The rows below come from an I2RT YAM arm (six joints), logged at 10 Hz.
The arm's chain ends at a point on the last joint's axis. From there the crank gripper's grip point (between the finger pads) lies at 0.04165 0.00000 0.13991 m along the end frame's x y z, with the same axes.
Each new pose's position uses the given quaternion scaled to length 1; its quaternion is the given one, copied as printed.
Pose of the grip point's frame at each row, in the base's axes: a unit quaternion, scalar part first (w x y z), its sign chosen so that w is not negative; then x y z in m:
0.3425, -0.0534, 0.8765, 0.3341, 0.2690, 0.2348, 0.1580
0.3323, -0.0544, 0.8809, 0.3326, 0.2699, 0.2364, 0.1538
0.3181, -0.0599, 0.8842, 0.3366, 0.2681, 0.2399, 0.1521
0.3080, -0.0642, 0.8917, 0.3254, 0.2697, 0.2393, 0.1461
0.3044, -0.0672, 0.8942, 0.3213, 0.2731, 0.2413, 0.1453
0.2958, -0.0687, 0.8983, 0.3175, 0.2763, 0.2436, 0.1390
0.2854, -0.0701, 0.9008, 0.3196, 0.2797, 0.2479, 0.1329
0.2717, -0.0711, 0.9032, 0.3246, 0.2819, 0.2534, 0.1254
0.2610, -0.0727, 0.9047, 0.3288, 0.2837, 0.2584, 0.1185
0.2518, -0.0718, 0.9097, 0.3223, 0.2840, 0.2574, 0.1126
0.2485, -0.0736, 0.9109, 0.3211, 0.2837, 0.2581, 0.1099
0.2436, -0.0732, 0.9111, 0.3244, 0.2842, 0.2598, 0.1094
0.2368, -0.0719, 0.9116, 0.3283, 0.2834, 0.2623, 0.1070
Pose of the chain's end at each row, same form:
0.3425, -0.0534, 0.8765, 0.3341, 0.2216, 0.1421, 0.2603
0.3323, -0.0544, 0.8809, 0.3326, 0.2253, 0.1441, 0.2577
0.3181, -0.0599, 0.8842, 0.3366, 0.2280, 0.1468, 0.2571
0.3080, -0.0642, 0.8917, 0.3254, 0.2321, 0.1490, 0.2545
0.3044, -0.0672, 0.8942, 0.3213, 0.2365, 0.1520, 0.2549
0.2958, -0.0687, 0.8983, 0.3175, 0.2420, 0.1554, 0.2502
0.2854, -0.0701, 0.9008, 0.3196, 0.2485, 0.1594, 0.2447
0.2717, -0.0711, 0.9032, 0.3246, 0.2548, 0.1640, 0.2375
0.2610, -0.0727, 0.9047, 0.3288, 0.2599, 0.1682, 0.2308
0.2518, -0.0718, 0.9097, 0.3223, 0.2623, 0.1690, 0.2267
0.2485, -0.0736, 0.9109, 0.3211, 0.2630, 0.1701, 0.2245
0.2436, -0.0732, 0.9111, 0.3244, 0.2650, 0.1711, 0.2237
0.2368, -0.0719, 0.9116, 0.3283, 0.2662, 0.1728, 0.2210

